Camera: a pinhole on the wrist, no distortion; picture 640 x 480 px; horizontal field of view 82.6 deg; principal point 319.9 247.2 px. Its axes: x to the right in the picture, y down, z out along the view. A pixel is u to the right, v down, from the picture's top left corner.
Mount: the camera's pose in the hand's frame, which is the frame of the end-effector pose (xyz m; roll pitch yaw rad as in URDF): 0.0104 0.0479 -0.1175 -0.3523 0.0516 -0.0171
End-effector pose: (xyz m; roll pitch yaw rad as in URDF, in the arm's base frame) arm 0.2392 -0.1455 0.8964 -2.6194 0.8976 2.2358
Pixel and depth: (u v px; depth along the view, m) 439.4 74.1 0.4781
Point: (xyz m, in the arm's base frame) 0.1718 -0.3885 0.5297
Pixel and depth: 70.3 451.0 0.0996
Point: 0.3835 -0.1068 0.9167
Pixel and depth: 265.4 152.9 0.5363
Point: 0.3614 -0.5094 0.6595
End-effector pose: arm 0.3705 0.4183 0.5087 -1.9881 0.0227 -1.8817
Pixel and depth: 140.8 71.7 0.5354
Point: 0.8658 0.4978 0.3215
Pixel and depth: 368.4 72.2 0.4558
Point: 0.6754 0.2230 0.3534
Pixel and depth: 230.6 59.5 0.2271
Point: 0.4950 0.4143 0.4376
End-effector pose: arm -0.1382 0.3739 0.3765 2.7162 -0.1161 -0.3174
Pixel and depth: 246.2 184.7 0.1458
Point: -0.1743 0.3010 0.3795
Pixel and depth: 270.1 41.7 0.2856
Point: -0.1548 0.2933 0.1853
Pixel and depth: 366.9 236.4 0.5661
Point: -0.1168 -0.0299 0.1067
